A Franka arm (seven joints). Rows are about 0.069 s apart.
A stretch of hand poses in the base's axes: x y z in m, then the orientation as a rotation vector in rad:
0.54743, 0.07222, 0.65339, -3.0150, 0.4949, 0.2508
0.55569, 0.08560, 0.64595, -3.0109, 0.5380, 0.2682
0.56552, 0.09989, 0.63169, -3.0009, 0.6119, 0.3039
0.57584, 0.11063, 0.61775, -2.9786, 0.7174, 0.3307
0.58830, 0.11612, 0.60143, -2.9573, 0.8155, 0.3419
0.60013, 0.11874, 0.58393, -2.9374, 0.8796, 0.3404
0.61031, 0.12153, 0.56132, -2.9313, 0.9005, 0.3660
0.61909, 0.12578, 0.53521, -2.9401, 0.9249, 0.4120
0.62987, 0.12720, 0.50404, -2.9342, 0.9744, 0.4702
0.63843, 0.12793, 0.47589, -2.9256, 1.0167, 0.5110
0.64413, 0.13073, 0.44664, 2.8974, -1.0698, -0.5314
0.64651, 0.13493, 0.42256, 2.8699, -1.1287, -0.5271
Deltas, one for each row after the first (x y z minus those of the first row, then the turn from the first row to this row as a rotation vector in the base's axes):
0.00826, 0.01338, -0.00744, -0.0049, 0.0132, -0.0272
0.01809, 0.02767, -0.02170, -0.0119, 0.0394, -0.0739
0.02841, 0.03841, -0.03564, -0.0179, 0.0609, -0.1426
0.04087, 0.04390, -0.05196, -0.0263, 0.0724, -0.2066
0.05270, 0.04652, -0.06946, -0.0279, 0.0739, -0.2501
0.06288, 0.04931, -0.09207, -0.0292, 0.0916, -0.2630
0.07166, 0.05356, -0.11818, -0.0464, 0.1237, -0.2731
0.08244, 0.05498, -0.14935, -0.0600, 0.1643, -0.3010
0.09100, 0.05571, -0.17750, -0.0692, 0.1930, -0.3258
0.09670, 0.05851, -0.20675, -0.0794, 0.2109, -0.3619
0.09908, 0.06271, -0.23083, -0.0879, 0.2126, -0.4029

